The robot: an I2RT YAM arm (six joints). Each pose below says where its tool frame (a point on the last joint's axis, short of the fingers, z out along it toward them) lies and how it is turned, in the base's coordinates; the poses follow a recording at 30 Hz.
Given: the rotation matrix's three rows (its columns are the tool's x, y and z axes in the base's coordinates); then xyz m. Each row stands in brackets.
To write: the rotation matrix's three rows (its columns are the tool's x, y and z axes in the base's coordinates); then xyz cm. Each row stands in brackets. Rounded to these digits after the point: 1 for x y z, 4 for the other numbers.
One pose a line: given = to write
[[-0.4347, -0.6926, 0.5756], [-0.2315, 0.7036, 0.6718], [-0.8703, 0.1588, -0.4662]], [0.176, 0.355, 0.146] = [[-0.4347, -0.6926, 0.5756], [-0.2315, 0.7036, 0.6718], [-0.8703, 0.1588, -0.4662]], [17.6, 35.5, 14.6]
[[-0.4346, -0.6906, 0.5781], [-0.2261, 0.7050, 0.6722], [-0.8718, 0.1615, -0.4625]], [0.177, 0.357, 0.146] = [[-0.4346, -0.6906, 0.5781], [-0.2261, 0.7050, 0.6722], [-0.8718, 0.1615, -0.4625]], [17.7, 35.7, 14.6]
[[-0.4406, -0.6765, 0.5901], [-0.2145, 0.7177, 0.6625], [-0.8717, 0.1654, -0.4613]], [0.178, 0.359, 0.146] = [[-0.4406, -0.6765, 0.5901], [-0.2145, 0.7177, 0.6625], [-0.8717, 0.1654, -0.4613]], [17.8, 35.9, 14.6]
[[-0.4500, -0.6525, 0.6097], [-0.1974, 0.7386, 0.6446], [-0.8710, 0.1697, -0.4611]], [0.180, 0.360, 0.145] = [[-0.4500, -0.6525, 0.6097], [-0.1974, 0.7386, 0.6446], [-0.8710, 0.1697, -0.4611]], [18.0, 36.0, 14.5]
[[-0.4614, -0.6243, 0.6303], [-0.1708, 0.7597, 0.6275], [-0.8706, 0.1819, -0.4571]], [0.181, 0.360, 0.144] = [[-0.4614, -0.6243, 0.6303], [-0.1708, 0.7597, 0.6275], [-0.8706, 0.1819, -0.4571]], [18.1, 36.0, 14.4]
